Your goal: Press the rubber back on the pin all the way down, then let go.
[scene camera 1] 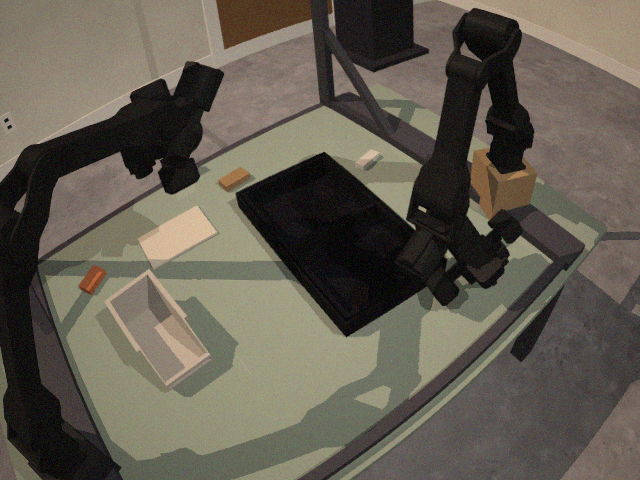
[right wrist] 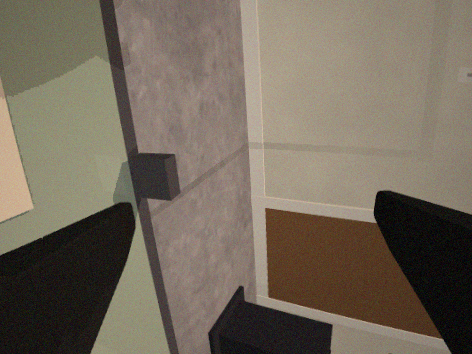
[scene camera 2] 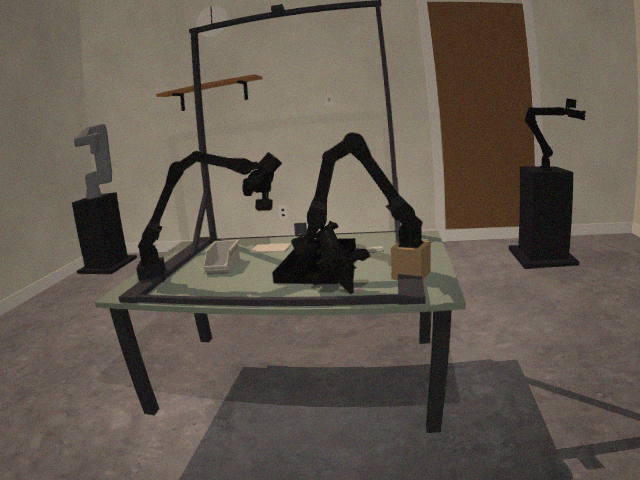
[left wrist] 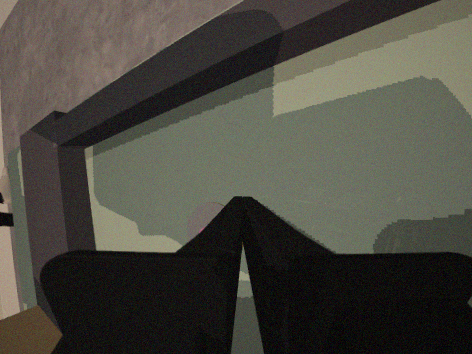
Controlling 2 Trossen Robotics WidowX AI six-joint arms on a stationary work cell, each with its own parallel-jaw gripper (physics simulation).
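Places are measured from the left arm's base along level axes (x back, y right, z up), in centimetres.
Pixels of known places: left gripper, fingertip midpoint: (scene camera 1: 494, 283) (scene camera 2: 351, 293) (left wrist: 241, 205); right gripper, fingertip midpoint: (right wrist: 255, 208) (scene camera 2: 270, 192); left arm's base at its link origin: (scene camera 1: 505, 161) (scene camera 2: 411, 244); right arm's base at its link origin: (scene camera 1: 63, 459) (scene camera 2: 150, 262).
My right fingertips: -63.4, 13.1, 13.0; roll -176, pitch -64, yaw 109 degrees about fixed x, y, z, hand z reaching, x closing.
For each thing: its middle in the pictures, then the offset to it from my right fingertips, as dx, dy, dz.
- pin's pale greyish-pink disc at the middle of its body: (left wrist: 208, 237) +52.9, -30.2, -22.8
- black divided tray at the middle of its body: (scene camera 1: 334, 230) (scene camera 2: 318, 258) +27.9, -12.3, -21.4
- pale open box at the middle of its body: (scene camera 1: 157, 331) (scene camera 2: 221, 257) -6.0, -26.4, -19.6
- cream card at the middle of its body: (scene camera 1: 175, 236) (scene camera 2: 270, 247) -1.8, -1.6, -23.0
- orange block at the middle of its body: (scene camera 1: 234, 179) +12.4, +10.7, -22.5
- red block at the middle of its body: (scene camera 1: 92, 279) -21.4, -8.0, -22.5
- white block at the middle of its body: (scene camera 1: 367, 159) +40.9, +7.1, -22.7
The pin's pale greyish-pink disc (left wrist: 205, 218) lies on the table in the left wrist view, partly covered by the fingers. A pink sliver of the rubber back (left wrist: 202, 230) shows at the finger's edge; how far down it sits is hidden. My left gripper (left wrist: 241, 205) is shut and empty, pointing down over the table, its tips overlapping the view just right of the pin's disc; contact cannot be told. In scene camera 1 the left gripper's dark body hides the pin. My right gripper (right wrist: 255, 208) is open and empty, raised above the table.
A black divided tray (scene camera 1: 292, 268) lies beside the left gripper. A pale open box (scene camera 1: 126, 330), a cream card (scene camera 1: 178, 235), an orange block (scene camera 1: 234, 178), a red block (scene camera 1: 93, 279) and a white block (scene camera 1: 368, 159) are on the table. A dark frame rail (left wrist: 165, 90) borders the pin area.
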